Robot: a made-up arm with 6 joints. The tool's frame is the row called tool. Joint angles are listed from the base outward.
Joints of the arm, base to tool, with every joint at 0 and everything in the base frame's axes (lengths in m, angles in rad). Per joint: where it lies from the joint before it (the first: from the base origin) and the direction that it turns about. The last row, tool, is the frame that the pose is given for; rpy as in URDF.
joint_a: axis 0 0 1 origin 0.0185 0.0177 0.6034
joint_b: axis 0 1 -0.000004 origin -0.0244 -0.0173 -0.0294
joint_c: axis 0 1 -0.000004 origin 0.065 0.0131 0.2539
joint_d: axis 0 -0.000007 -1 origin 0.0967 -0.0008 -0.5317
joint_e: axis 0 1 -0.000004 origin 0.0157 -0.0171 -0.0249
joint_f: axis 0 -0.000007 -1 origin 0.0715 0.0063 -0.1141
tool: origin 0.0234 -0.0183 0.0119 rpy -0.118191 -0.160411 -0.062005
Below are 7 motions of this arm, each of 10 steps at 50 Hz.
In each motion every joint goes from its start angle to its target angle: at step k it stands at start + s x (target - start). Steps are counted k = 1, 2, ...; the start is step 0. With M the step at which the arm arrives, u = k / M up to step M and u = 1 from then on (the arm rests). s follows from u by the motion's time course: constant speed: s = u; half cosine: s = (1 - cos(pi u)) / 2; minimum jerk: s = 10 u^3 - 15 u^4 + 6 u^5.
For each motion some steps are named. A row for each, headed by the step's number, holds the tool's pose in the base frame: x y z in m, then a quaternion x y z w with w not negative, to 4 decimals.
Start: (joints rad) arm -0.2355 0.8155 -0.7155 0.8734 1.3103 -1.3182
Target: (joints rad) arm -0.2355 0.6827 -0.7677 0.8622 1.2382 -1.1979
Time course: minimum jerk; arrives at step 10
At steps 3, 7, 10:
3: 0.2425 0.0082 0.0268 0.5177 0.1981 0.0008 0.8323
7: 0.3131 -0.0152 0.0494 0.4734 0.1630 0.0028 0.8656
10: 0.3299 -0.0208 0.0565 0.4627 0.1538 0.0025 0.8731

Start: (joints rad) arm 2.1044 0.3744 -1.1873 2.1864 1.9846 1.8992
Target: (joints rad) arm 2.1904 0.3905 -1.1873 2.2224 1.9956 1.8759
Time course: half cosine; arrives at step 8
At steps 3, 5, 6, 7, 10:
3: -0.3887 0.4990 0.4952 -0.6566 0.6362 -0.0313 0.4040
5: -0.4041 0.4855 0.4923 -0.6638 0.6319 -0.0248 0.3994
6: -0.4105 0.4797 0.4910 -0.6668 0.6300 -0.0221 0.3974
7: -0.4147 0.4757 0.4902 -0.6688 0.6287 -0.0204 0.3961
10: -0.4162 0.4743 0.4899 -0.6696 0.6283 -0.0198 0.3957

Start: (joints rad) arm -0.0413 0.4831 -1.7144 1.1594 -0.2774 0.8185
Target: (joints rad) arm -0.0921 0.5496 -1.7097 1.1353 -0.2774 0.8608
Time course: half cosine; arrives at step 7
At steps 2, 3, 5, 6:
2: 0.7968 -0.1484 0.6467 0.3811 -0.3999 -0.7713 0.3160
3: 0.7961 -0.1561 0.6357 0.3751 -0.3984 -0.7761 0.3136
5: 0.7939 -0.1724 0.6124 0.3623 -0.3951 -0.7859 0.3082
6: 0.7929 -0.1777 0.6048 0.3581 -0.3939 -0.7892 0.3063

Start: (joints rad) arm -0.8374 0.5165 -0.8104 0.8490 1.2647 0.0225
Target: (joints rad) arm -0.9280 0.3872 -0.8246 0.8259 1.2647 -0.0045
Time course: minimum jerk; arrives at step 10
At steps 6, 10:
6: 0.3009 -0.3140 0.1666 0.3399 0.2221 -0.6474 0.6450
10: 0.3025 -0.3375 0.1871 0.3393 0.1956 -0.6517 0.6495

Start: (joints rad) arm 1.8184 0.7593 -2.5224 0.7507 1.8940 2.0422
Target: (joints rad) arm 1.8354 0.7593 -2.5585 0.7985 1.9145 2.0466
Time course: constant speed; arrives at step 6
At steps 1, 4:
1: -0.2098 0.7337 0.8361 -0.2499 0.2329 -0.0067 0.9398
4: -0.2169 0.7276 0.8470 -0.2505 0.2414 0.0054 0.9375

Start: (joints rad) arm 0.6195 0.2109 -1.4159 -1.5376 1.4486 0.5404
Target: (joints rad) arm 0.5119 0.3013 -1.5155 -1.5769 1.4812 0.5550
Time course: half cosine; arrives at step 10
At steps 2, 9, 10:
2: 0.6799 0.3791 0.6998 -0.6297 -0.3814 0.1947 0.6481
9: 0.7268 0.3222 0.6986 -0.6612 -0.3565 0.1509 0.6426
10: 0.7280 0.3205 0.6986 -0.6620 -0.3558 0.1497 0.6424

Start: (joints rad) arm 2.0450 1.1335 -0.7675 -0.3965 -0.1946 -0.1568
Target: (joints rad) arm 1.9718 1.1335 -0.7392 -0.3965 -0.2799 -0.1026
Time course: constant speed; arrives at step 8
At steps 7, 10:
7: -0.0859 0.1996 -0.0479 0.0401 0.0024 0.9291 0.3676
10: -0.0838 0.1993 -0.0469 0.0431 0.0011 0.9258 0.3756

